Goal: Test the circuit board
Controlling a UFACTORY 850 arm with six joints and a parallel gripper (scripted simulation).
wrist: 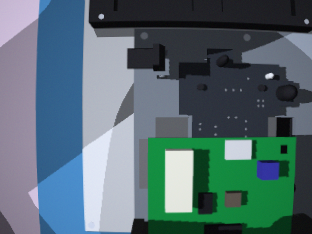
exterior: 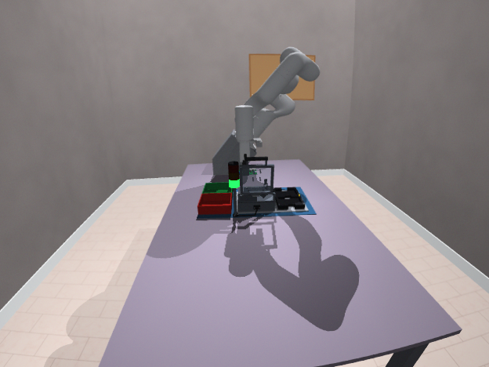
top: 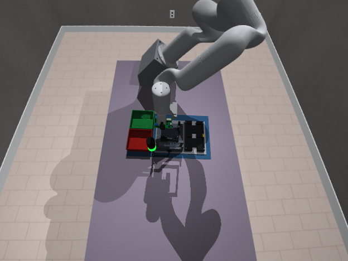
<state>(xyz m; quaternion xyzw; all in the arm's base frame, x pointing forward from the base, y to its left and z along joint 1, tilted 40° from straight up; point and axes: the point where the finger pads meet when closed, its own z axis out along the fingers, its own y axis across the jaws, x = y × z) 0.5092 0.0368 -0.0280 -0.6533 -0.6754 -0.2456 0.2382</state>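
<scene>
Now: hand 70 mm past the green bin, 160 mm to the left of it and 150 mm above it. Also, from my hand: green circuit board 10 mm below; then clear lid 140 mm ahead, 50 mm to the left, 20 mm above; then tester nest 30 mm ahead, 50 mm to the left, 100 mm below.
</scene>
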